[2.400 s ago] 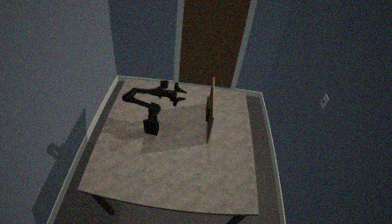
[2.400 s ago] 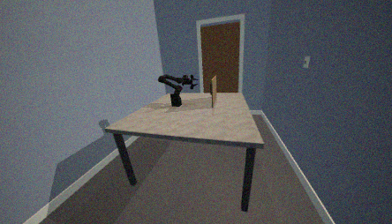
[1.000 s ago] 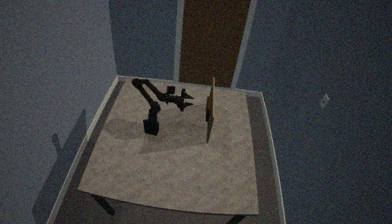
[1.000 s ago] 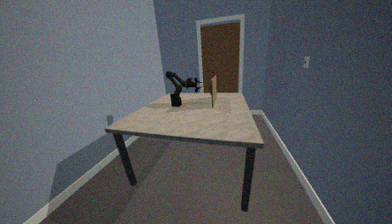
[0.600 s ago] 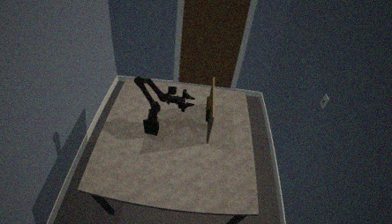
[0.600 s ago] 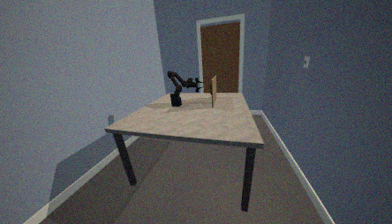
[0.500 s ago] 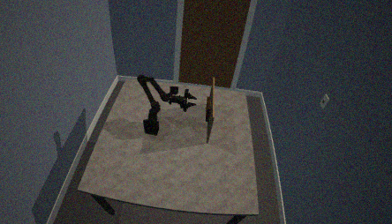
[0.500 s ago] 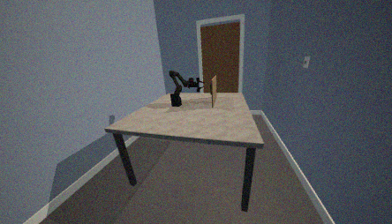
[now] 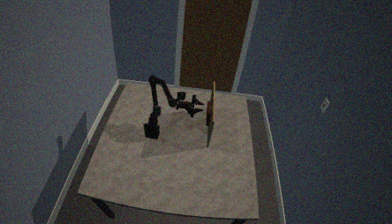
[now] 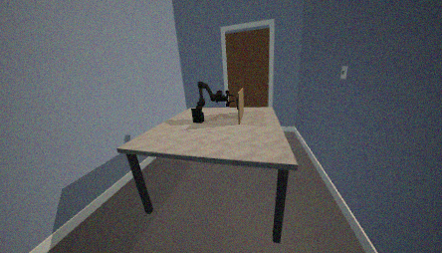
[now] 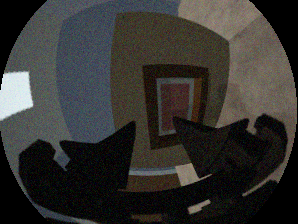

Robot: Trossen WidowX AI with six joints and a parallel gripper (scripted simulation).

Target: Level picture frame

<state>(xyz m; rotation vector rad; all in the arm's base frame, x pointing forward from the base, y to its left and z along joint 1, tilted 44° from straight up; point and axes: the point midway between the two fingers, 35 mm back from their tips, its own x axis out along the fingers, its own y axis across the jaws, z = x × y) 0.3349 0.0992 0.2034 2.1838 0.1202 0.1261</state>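
The picture frame is 5 cm below my gripper tip and 5 cm ahead of it. Also, from my gripper tip: wall panel 7 cm below, 6 cm ahead, 2 cm to the left.
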